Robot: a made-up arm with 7 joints. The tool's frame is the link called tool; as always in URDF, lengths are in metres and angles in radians. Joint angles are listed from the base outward.
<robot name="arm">
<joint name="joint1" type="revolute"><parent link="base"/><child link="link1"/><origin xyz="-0.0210 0.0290 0.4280"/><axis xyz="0 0 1"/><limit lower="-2.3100" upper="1.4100"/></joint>
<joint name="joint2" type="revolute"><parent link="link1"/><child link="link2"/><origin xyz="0.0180 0.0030 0.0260"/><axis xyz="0 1 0"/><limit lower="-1.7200" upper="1.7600"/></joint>
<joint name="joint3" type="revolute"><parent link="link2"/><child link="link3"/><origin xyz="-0.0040 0.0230 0.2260"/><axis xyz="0 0 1"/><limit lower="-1.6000" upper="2.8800"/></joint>
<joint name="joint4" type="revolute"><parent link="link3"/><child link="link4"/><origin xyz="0.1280 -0.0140 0.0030"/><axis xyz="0 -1 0"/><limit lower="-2.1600" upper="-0.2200"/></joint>
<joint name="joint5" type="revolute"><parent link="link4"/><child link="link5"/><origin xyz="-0.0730 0.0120 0.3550"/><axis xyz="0 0 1"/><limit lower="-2.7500" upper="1.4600"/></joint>
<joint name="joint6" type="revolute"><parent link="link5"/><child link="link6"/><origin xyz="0.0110 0.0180 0.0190"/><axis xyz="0 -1 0"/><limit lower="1.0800" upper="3.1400"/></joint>
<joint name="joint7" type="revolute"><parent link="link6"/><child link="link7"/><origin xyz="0.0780 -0.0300 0.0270"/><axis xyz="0 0 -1"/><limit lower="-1.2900" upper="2.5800"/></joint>
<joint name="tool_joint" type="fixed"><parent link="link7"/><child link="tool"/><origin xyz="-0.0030 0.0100 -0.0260" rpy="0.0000 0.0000 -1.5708"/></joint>
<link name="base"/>
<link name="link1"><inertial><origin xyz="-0.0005 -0.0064 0.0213"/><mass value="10.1"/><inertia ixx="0.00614" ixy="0" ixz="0" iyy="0.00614" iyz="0" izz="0.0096"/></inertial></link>
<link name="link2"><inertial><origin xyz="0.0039 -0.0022 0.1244"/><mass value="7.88"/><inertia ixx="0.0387" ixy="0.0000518" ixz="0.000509" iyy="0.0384" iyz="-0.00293" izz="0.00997"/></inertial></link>
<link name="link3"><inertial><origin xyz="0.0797 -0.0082 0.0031"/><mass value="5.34"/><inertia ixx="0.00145" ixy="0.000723" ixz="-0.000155" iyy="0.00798" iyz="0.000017" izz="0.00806"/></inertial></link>
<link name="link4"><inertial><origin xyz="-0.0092 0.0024 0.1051"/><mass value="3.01"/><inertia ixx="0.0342" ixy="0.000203" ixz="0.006" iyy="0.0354" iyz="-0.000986" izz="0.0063"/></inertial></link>
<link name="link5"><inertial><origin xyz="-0.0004 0.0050 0.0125"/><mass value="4.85"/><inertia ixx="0.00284" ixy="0" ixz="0" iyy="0.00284" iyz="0" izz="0.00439"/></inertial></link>
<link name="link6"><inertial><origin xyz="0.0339 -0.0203 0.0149"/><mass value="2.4"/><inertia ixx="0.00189" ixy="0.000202" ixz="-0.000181" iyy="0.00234" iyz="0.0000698" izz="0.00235"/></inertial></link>
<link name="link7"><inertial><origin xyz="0.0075 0.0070 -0.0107"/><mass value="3.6"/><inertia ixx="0.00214" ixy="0" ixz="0" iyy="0.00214" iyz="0" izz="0.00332"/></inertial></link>
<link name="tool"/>
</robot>
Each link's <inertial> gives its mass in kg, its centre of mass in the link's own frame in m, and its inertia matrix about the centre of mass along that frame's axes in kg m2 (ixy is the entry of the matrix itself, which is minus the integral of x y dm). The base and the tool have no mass. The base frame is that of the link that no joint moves.
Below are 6 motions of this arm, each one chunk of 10 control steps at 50 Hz.
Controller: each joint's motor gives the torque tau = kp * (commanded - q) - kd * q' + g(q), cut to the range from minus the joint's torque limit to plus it. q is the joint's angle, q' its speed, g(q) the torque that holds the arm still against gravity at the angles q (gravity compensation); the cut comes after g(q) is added. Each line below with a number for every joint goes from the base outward.
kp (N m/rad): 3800 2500 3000 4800 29 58 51
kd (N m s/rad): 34 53 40 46 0.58 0.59 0.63
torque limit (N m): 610 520 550 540 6.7 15 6.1
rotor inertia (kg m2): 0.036 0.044 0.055 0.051 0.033 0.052 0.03
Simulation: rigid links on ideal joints. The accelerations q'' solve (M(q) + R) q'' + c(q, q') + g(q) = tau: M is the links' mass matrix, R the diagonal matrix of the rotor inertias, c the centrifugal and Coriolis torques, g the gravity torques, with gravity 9.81 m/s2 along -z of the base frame. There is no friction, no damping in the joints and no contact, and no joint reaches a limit. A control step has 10 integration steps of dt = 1/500 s. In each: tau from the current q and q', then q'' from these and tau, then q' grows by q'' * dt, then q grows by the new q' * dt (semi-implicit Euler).
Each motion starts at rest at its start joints. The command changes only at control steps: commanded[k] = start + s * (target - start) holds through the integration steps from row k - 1 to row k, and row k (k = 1, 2, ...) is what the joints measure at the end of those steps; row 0 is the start. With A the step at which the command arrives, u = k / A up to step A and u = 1 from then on. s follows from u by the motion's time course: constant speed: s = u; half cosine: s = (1 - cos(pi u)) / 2; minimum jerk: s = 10 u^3 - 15 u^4 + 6 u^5; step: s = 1 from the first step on.
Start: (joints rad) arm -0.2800 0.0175 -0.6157 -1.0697 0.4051 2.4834 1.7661
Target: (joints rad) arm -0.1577 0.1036 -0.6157 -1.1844 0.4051 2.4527 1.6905
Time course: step
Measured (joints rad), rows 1 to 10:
1: -0.1994 -0.0152 -0.6563 -1.1489 0.3911 2.5158 1.7342
2: -0.1832 0.0118 -0.6508 -1.1692 0.4195 2.5682 1.6911
3: -0.1717 0.0533 -0.6366 -1.1795 0.4547 2.5967 1.6609
4: -0.1587 0.0937 -0.6193 -1.1886 0.4790 2.5779 1.6563
5: -0.1464 0.1274 -0.6028 -1.1950 0.4837 2.5092 1.6730
6: -0.1369 0.1511 -0.5901 -1.1984 0.4656 2.4061 1.6959
7: -0.1316 0.1638 -0.5827 -1.1993 0.4281 2.2952 1.7101
8: -0.1309 0.1664 -0.5811 -1.1984 0.3805 2.2058 1.7090
9: -0.1343 0.1608 -0.5847 -1.1960 0.3356 2.1509 1.6965
10: -0.1411 0.1495 -0.5923 -1.1929 0.3052 2.1382 1.6815

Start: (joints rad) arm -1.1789 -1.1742 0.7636 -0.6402 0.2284 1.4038 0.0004
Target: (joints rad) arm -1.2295 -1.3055 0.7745 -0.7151 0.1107 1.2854 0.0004
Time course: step
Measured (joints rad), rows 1 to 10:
1: -1.1829 -1.2202 0.7304 -0.7041 0.2153 1.4238 0.0036
2: -1.2101 -1.2465 0.7421 -0.7152 0.1666 1.4083 0.0157
3: -1.2364 -1.2734 0.7674 -0.7199 0.1098 1.3566 0.0212
4: -1.2552 -1.3005 0.7901 -0.7225 0.0696 1.2772 0.0141
5: -1.2634 -1.3230 0.8042 -0.7227 0.0634 1.1936 -0.0013
6: -1.2610 -1.3370 0.8080 -0.7207 0.0944 1.1325 -0.0158
7: -1.2506 -1.3415 0.8034 -0.7171 0.1490 1.1128 -0.0227
8: -1.2366 -1.3384 0.7934 -0.7132 0.2038 1.1411 -0.0207
9: -1.2233 -1.3304 0.7817 -0.7099 0.2364 1.2115 -0.0130
10: -1.2138 -1.3205 0.7712 -0.7081 0.2345 1.3063 -0.0032

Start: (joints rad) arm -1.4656 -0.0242 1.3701 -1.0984 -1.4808 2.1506 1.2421
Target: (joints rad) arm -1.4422 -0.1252 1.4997 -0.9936 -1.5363 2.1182 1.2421
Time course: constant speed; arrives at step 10
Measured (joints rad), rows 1 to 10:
1: -1.4682 -0.0234 1.3756 -1.0933 -1.4893 2.1448 1.2409
2: -1.4703 -0.0252 1.3829 -1.0818 -1.5056 2.1293 1.2390
3: -1.4706 -0.0303 1.3921 -1.0678 -1.5190 2.1063 1.2384
4: -1.4686 -0.0385 1.4039 -1.0551 -1.5217 2.0816 1.2401
5: -1.4645 -0.0494 1.4183 -1.0449 -1.5144 2.0613 1.2428
6: -1.4591 -0.0626 1.4345 -1.0355 -1.5037 2.0511 1.2448
7: -1.4531 -0.0777 1.4517 -1.0256 -1.4962 2.0542 1.2449
8: -1.4471 -0.0936 1.4688 -1.0146 -1.4952 2.0705 1.2435
9: -1.4414 -0.1096 1.4856 -1.0031 -1.5006 2.0968 1.2420
10: -1.4363 -0.1249 1.5018 -0.9919 -1.5109 2.1271 1.2412

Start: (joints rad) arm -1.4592 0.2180 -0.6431 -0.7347 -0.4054 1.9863 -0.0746
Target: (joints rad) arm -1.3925 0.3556 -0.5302 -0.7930 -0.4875 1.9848 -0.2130
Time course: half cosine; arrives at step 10
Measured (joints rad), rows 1 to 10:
1: -1.4590 0.2178 -0.6422 -0.7355 -0.4045 1.9866 -0.0754
2: -1.4578 0.2177 -0.6389 -0.7381 -0.4003 1.9878 -0.0791
3: -1.4545 0.2196 -0.6321 -0.7424 -0.3903 1.9904 -0.0883
4: -1.4483 0.2255 -0.6211 -0.7483 -0.3745 1.9953 -0.1042
5: -1.4388 0.2371 -0.6059 -0.7556 -0.3565 2.0029 -0.1260
6: -1.4267 0.2554 -0.5873 -0.7641 -0.3431 2.0126 -0.1510
7: -1.4129 0.2801 -0.5670 -0.7733 -0.3423 2.0212 -0.1760
8: -1.3991 0.3094 -0.5471 -0.7826 -0.3610 2.0241 -0.1980
9: -1.3866 0.3405 -0.5298 -0.7912 -0.4026 2.0171 -0.2145
10: -1.3769 0.3699 -0.5170 -0.7979 -0.4655 1.9992 -0.2244

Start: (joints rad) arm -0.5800 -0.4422 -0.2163 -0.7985 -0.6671 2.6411 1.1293
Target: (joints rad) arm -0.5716 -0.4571 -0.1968 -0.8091 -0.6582 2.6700 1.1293
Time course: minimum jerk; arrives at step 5
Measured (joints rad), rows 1 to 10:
1: -0.5796 -0.4426 -0.2158 -0.7992 -0.6667 2.6412 1.1293
2: -0.5778 -0.4447 -0.2131 -0.8024 -0.6644 2.6421 1.1294
3: -0.5748 -0.4479 -0.2071 -0.8067 -0.6595 2.6446 1.1295
4: -0.5720 -0.4508 -0.1995 -0.8095 -0.6547 2.6500 1.1297
5: -0.5708 -0.4528 -0.1941 -0.8095 -0.6545 2.6589 1.1297
6: -0.5708 -0.4546 -0.1928 -0.8090 -0.6600 2.6702 1.1293
7: -0.5713 -0.4565 -0.1944 -0.8087 -0.6675 2.6811 1.1286
8: -0.5717 -0.4582 -0.1967 -0.8085 -0.6725 2.6885 1.1282
9: -0.5719 -0.4595 -0.1979 -0.8084 -0.6724 2.6908 1.1281
10: -0.5718 -0.4602 -0.1978 -0.8082 -0.6676 2.6881 1.1285

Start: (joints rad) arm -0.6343 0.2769 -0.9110 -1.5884 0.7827 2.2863 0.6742
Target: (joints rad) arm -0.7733 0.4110 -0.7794 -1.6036 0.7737 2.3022 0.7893
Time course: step
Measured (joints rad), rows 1 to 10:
1: -0.7459 0.3000 -0.8043 -1.5603 0.7510 2.3479 0.7034
2: -0.7742 0.3423 -0.7935 -1.5821 0.6720 2.4233 0.7592
3: -0.7880 0.3888 -0.7930 -1.6083 0.6292 2.4649 0.8098
4: -0.7941 0.4283 -0.7901 -1.6219 0.6532 2.4366 0.8338
5: -0.7917 0.4504 -0.7844 -1.6253 0.7322 2.3409 0.8302
6: -0.7840 0.4552 -0.7779 -1.6220 0.8353 2.2129 0.8125
7: -0.7744 0.4485 -0.7718 -1.6158 0.9273 2.0986 0.7954
8: -0.7655 0.4368 -0.7668 -1.6092 0.9862 2.0229 0.7853
9: -0.7590 0.4248 -0.7632 -1.6037 0.9989 1.9937 0.7822
10: -0.7560 0.4159 -0.7616 -1.6006 0.9583 2.0158 0.7833

